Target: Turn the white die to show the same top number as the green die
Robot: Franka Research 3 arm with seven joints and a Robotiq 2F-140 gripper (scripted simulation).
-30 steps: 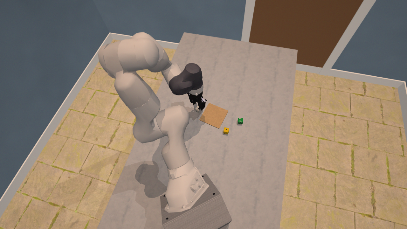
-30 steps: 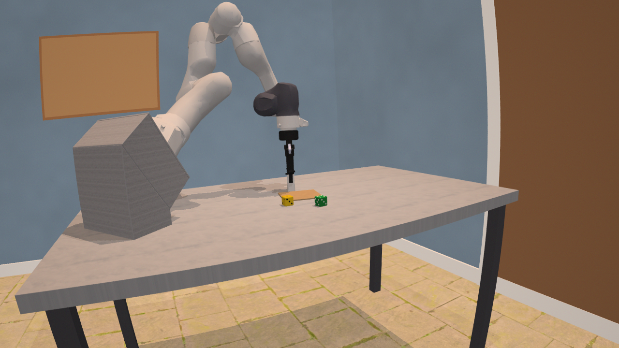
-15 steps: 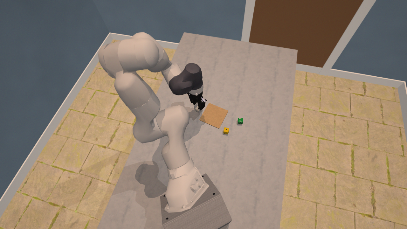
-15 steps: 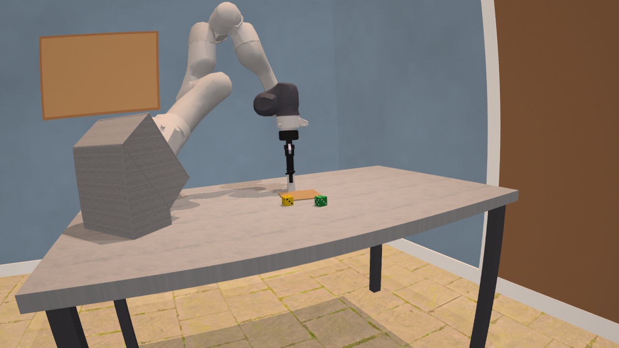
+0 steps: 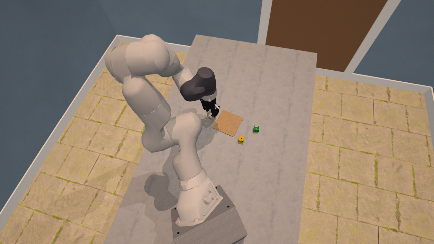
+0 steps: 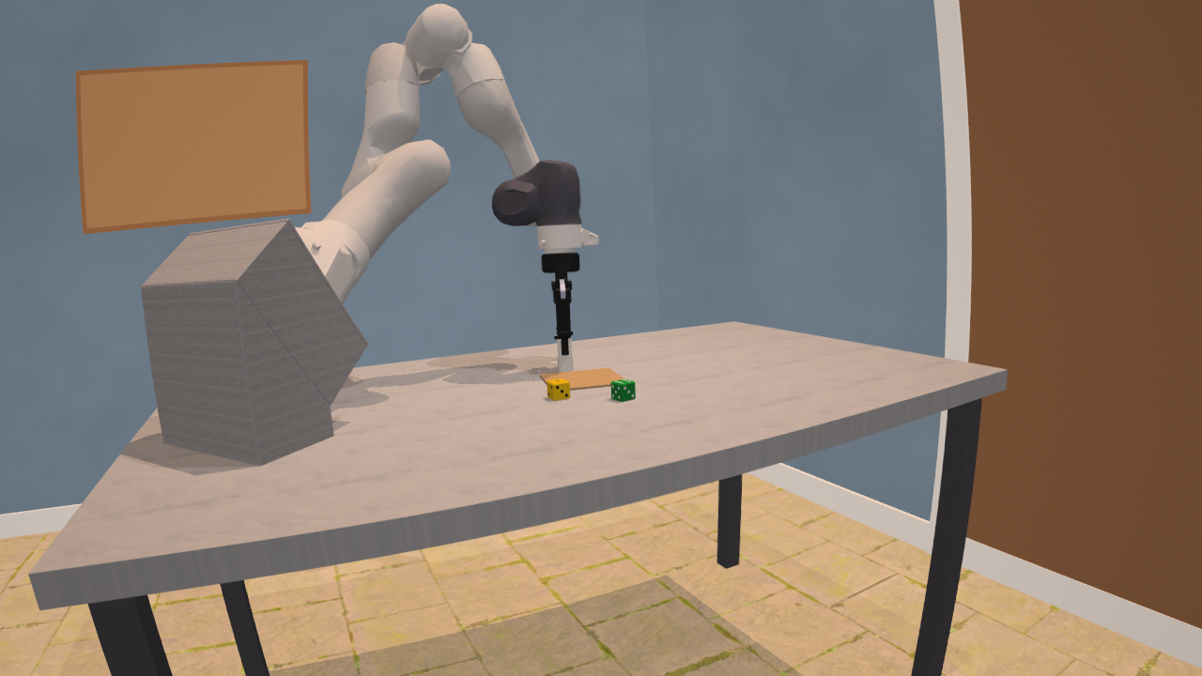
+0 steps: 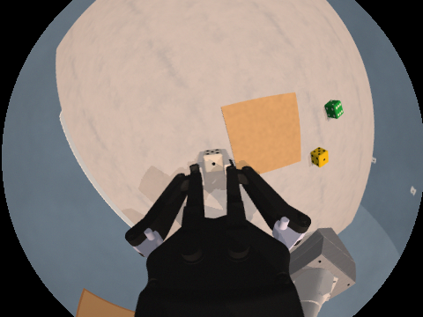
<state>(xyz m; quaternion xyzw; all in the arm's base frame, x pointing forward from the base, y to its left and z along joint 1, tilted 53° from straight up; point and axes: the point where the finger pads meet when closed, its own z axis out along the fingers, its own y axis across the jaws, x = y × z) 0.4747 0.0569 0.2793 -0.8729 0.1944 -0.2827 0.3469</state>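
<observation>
Now: the mat 11 cm to the right of my hand, 3 cm below it and 1 cm ahead of it. From my hand the other things lie so: white die 2 cm below; then yellow die 22 cm to the right, 6 cm behind, 2 cm below; then green die 27 cm to the right, 3 cm ahead, 2 cm below.
</observation>
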